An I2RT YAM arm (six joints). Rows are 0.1 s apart.
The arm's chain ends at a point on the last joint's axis. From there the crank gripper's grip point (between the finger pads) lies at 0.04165 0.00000 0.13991 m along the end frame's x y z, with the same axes.
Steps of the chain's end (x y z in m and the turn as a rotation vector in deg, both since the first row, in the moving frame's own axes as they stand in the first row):
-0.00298 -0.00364 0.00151 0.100 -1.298 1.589
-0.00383 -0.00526 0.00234 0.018 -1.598 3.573
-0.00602 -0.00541 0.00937 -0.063 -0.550 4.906
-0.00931 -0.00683 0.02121 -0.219 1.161 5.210
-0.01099 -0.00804 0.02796 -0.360 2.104 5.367
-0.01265 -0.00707 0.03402 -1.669 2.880 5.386
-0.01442 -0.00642 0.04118 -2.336 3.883 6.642
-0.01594 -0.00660 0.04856 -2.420 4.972 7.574
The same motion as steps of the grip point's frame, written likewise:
-0.00617 -0.00277 0.00242 0.100 -1.298 1.589
-0.00782 -0.00283 0.00345 0.018 -1.598 3.573
-0.00752 -0.00175 0.00976 -0.063 -0.550 4.906
-0.00668 -0.00239 0.02033 -0.219 1.161 5.210
-0.00611 -0.00303 0.02632 -0.360 2.104 5.367
-0.00606 0.00120 0.03164 -1.669 2.880 5.386
-0.00567 0.00457 0.03783 -2.336 3.883 6.642
-0.00476 0.00549 0.04420 -2.420 4.972 7.574

